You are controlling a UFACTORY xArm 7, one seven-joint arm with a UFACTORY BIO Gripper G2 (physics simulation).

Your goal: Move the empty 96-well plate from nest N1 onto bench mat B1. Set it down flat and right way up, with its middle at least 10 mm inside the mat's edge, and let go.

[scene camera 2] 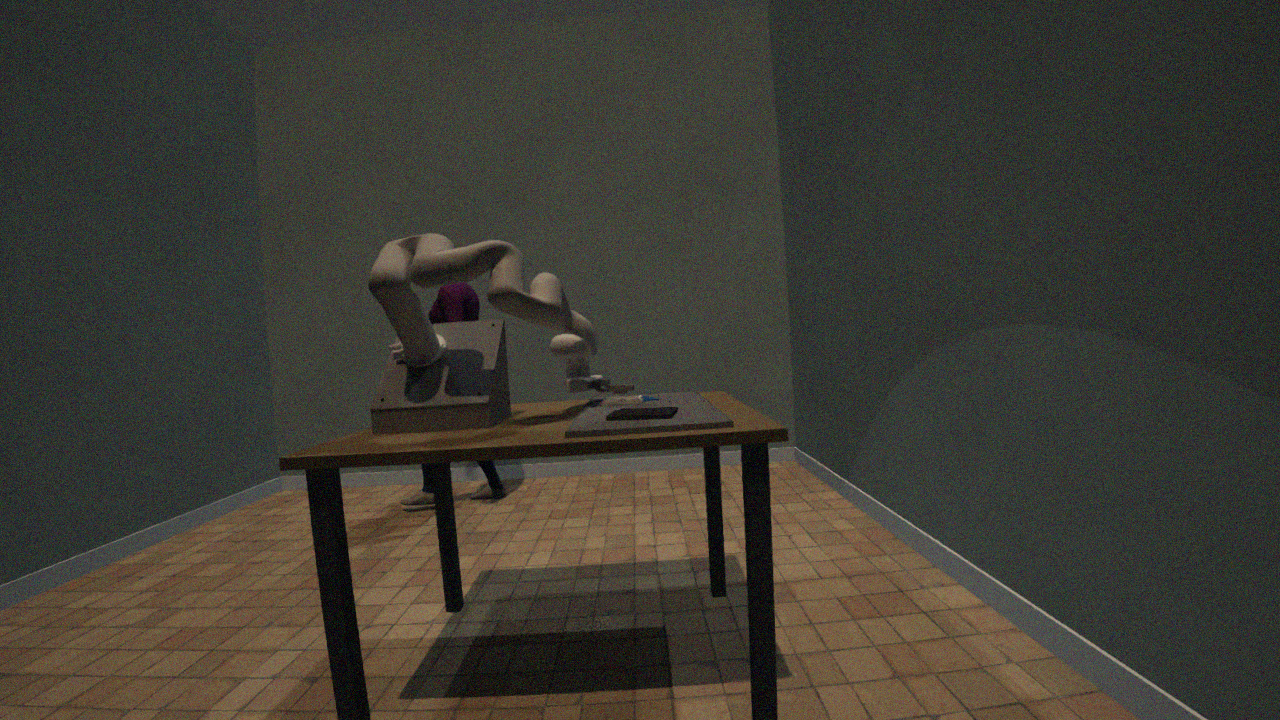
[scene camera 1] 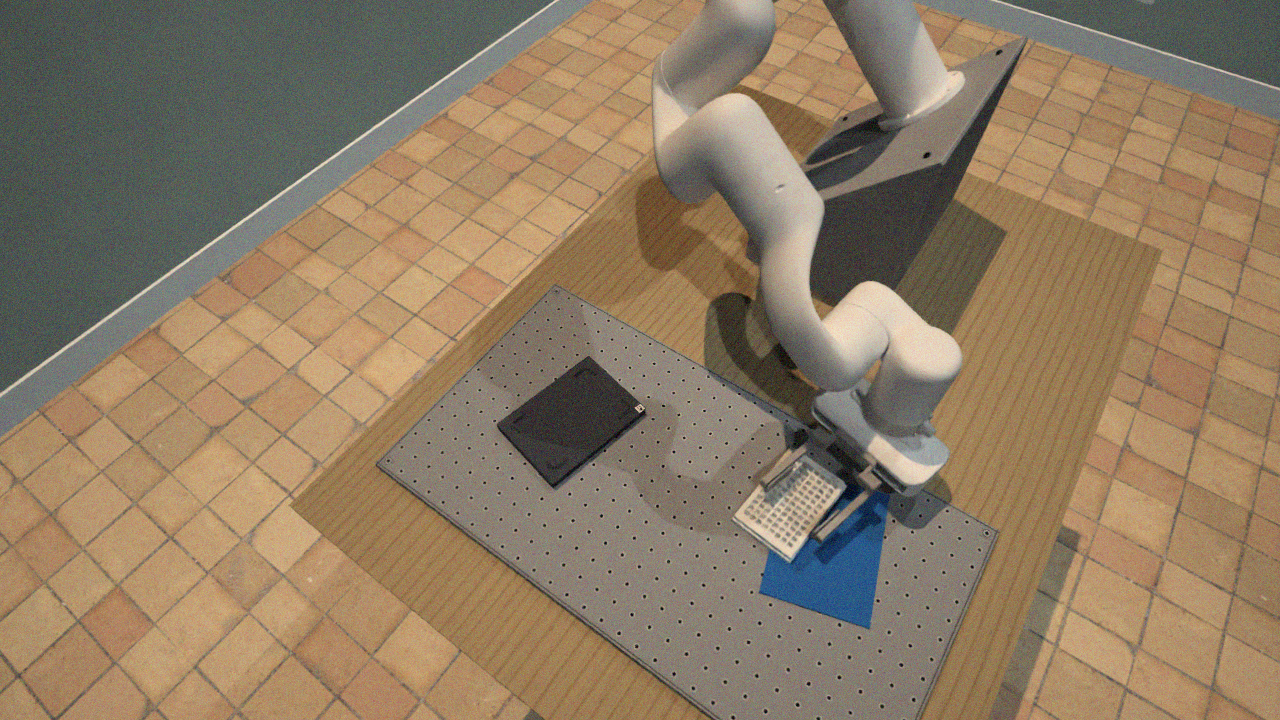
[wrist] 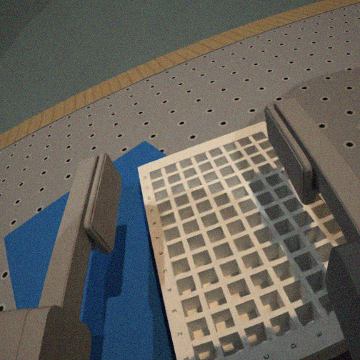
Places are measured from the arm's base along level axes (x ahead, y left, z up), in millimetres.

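Where they show: end effector, tool point: (scene camera 2: 623, 389) (scene camera 1: 801, 500); arm's base, origin of the base link: (scene camera 2: 425, 351) (scene camera 1: 921, 104).
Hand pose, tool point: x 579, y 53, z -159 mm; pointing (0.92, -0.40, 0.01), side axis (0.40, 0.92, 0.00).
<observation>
Each offset is from my tool point to the top centre of the thing. Level surfaces: height alone.
The white 96-well plate {dx -9, dy -12, dz -25 mm} (scene camera 1: 780, 517) (scene camera 2: 621, 401) (wrist: 222, 252) lies right way up across one edge of the blue mat {dz -40 mm} (scene camera 1: 827, 591) (wrist: 30, 250), partly over the mat and partly over the grey perforated board. Whether it lies quite flat is hard to tell. My gripper (scene camera 1: 791, 510) (wrist: 197, 179) is shut with nothing held. In the wrist view, its left finger is over the mat, apart from the plate, and its right finger overlaps the plate's right side. Whether that finger touches the plate is unclear. The black nest {dx +9, dy -315, dz -27 mm} (scene camera 1: 571, 420) (scene camera 2: 641, 412) holds no plate.
The grey perforated board {dz -42 mm} (scene camera 1: 662, 573) (scene camera 2: 707, 419) carries the nest and mat on the wooden table {dz -55 mm} (scene camera 1: 1074, 295) (scene camera 2: 537, 438). The arm's dark wedge-shaped base (scene camera 1: 881, 223) (scene camera 2: 447, 416) stands behind the board. A person (scene camera 2: 455, 302) is partly hidden behind the arm and base.
</observation>
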